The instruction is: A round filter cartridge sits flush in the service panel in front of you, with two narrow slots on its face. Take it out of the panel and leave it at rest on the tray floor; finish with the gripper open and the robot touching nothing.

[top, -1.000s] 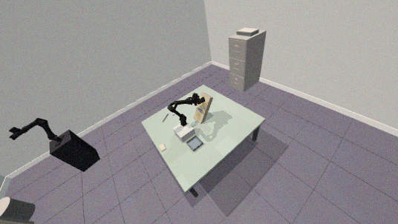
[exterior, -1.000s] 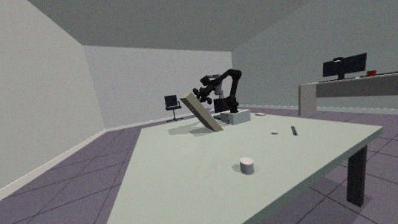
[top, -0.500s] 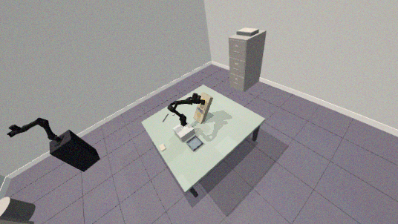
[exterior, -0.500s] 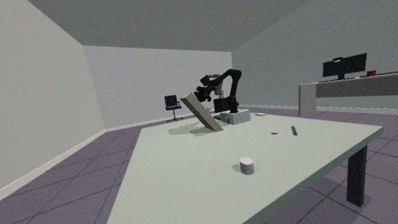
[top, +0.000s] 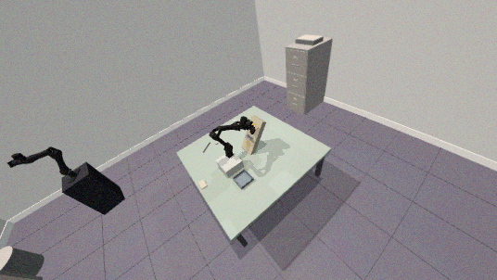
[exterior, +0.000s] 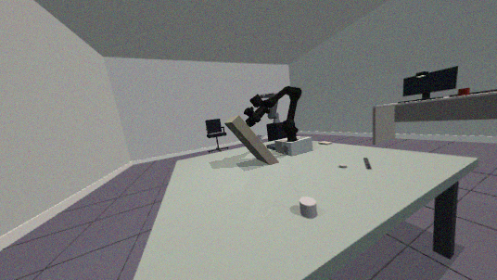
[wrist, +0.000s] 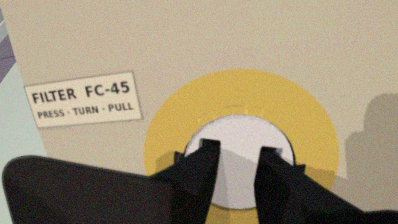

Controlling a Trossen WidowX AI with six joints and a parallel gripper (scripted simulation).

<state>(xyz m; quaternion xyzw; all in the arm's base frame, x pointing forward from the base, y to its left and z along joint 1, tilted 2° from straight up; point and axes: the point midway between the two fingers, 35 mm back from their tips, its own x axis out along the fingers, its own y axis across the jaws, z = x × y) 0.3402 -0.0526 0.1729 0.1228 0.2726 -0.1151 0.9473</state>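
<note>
The tan service panel is 4 cm behind my gripper tip, 1 cm to the left of it and 8 cm below it. Round my gripper tip: small tan piece: 76 cm behind, 9 cm to the left, 24 cm below; then round grey filter cartridge: 1 cm ahead, 1 cm below; then grey square tray: 47 cm behind, 21 cm to the right, 23 cm below.
</note>
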